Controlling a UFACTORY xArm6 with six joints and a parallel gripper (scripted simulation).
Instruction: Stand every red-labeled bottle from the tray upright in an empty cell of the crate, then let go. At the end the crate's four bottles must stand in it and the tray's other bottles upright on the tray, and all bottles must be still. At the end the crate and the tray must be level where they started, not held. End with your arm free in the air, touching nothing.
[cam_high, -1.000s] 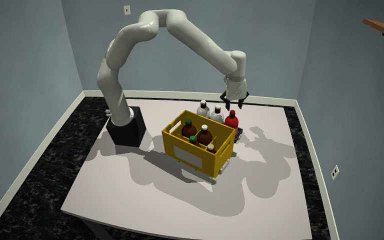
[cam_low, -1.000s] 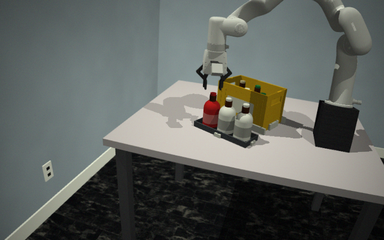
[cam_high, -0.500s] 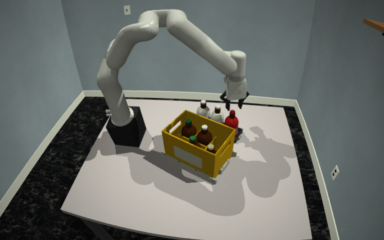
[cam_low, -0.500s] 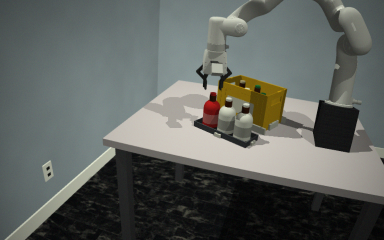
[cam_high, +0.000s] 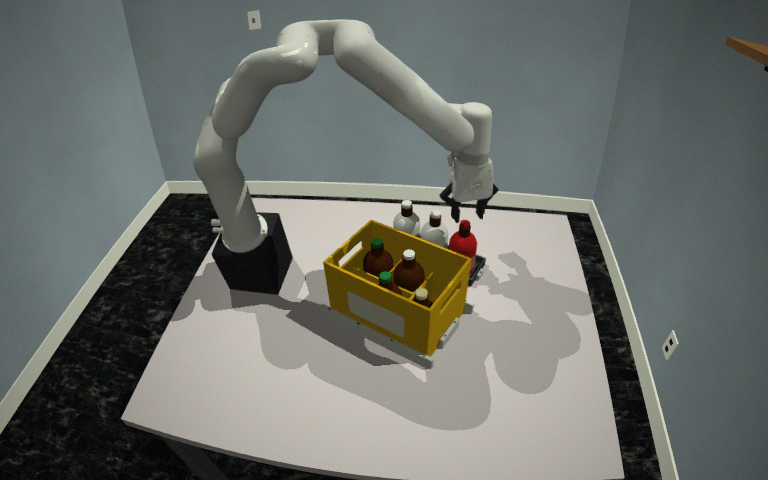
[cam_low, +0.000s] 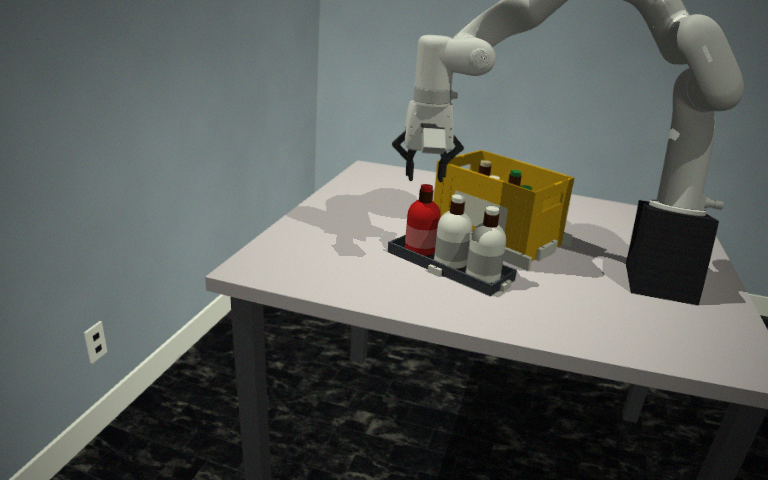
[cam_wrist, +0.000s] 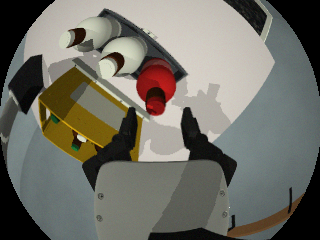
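My gripper is now 11 cm above the red-labeled bottle. From my hand the other things lie so: crate (16 cm behind, 17 cm to the right, 11 cm below).
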